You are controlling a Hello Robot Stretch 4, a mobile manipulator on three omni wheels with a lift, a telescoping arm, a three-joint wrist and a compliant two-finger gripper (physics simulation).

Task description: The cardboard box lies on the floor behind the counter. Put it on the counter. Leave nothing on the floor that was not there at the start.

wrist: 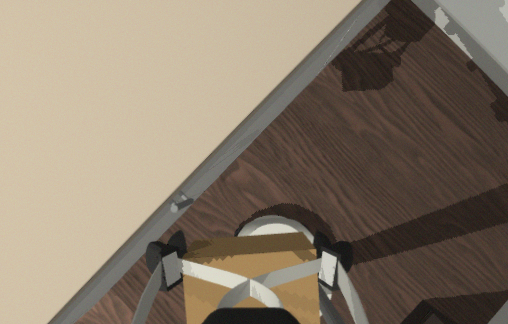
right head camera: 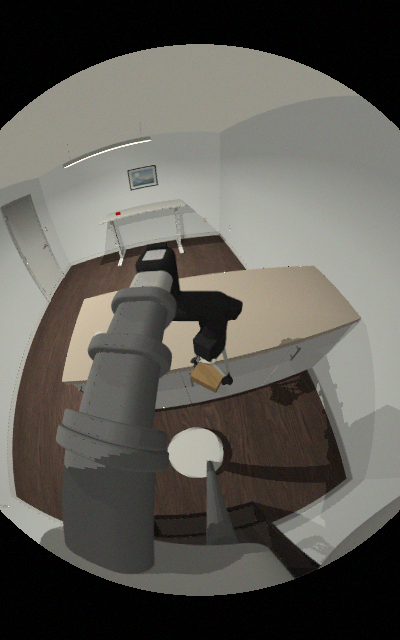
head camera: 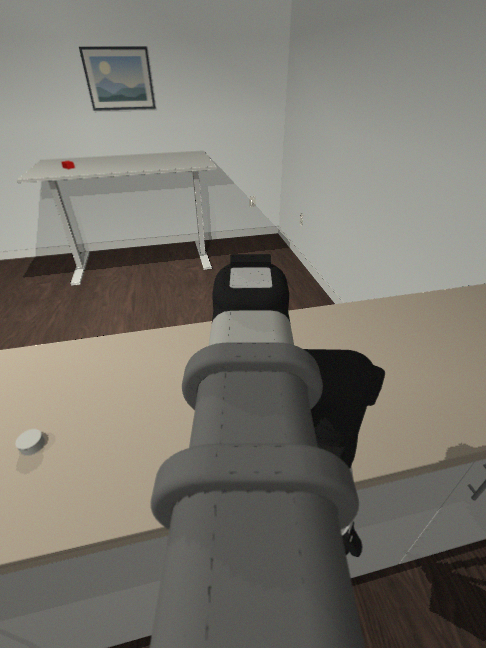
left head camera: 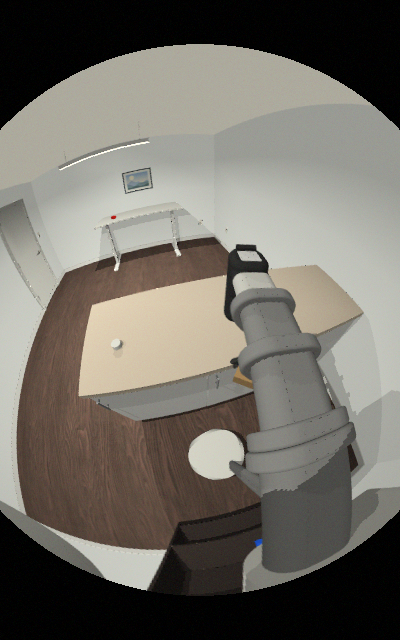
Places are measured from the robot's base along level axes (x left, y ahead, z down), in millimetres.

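Pixels of known places: gripper, between the fingertips: (wrist: 249, 249) (right head camera: 210, 373); robot's base, origin of its link: (right head camera: 196, 451) (left head camera: 215, 453).
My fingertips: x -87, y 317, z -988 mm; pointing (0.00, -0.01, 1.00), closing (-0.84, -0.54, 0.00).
Observation:
For each thing: its top centre in the pictures, then the offset to it from my fingertips. Level surfaces: height alone.
- cardboard box, centre of its top: (wrist: 251, 297) (right head camera: 207, 373) (left head camera: 250, 372) dx +10, dy -18, dz -44 mm
- counter, height of its surface: dz +105 mm
- small white disc, centre of its top: (head camera: 28, 438) (left head camera: 115, 342) dx +561, dy +201, dz +81 mm
- white table, height of its surface: dz +65 mm
The cardboard box (left head camera: 243, 379) (right head camera: 206, 378) (wrist: 250, 300) is held up off the floor, between the two fingers of my gripper (right head camera: 211, 370) (wrist: 249, 249). The gripper is shut on it, with a fingertip against each side. Box and gripper hang on the near side of the counter (head camera: 104, 392) (left head camera: 165, 330) (right head camera: 280, 310) (wrist: 125, 100), just outside its long front edge and not over its top. The arm reaches out above the counter top. In the head camera view the arm and wrist hide the box. Part of the box is cut off in the wrist view.
A small white disc (head camera: 30, 441) (left head camera: 116, 344) lies on the left part of the counter. My white round base (left head camera: 215, 452) (right head camera: 195, 452) is on the floor below. A dark shelf unit (left head camera: 205, 557) stands close behind. A white table (head camera: 136, 162) with a red block (head camera: 68, 164) stands across the room.

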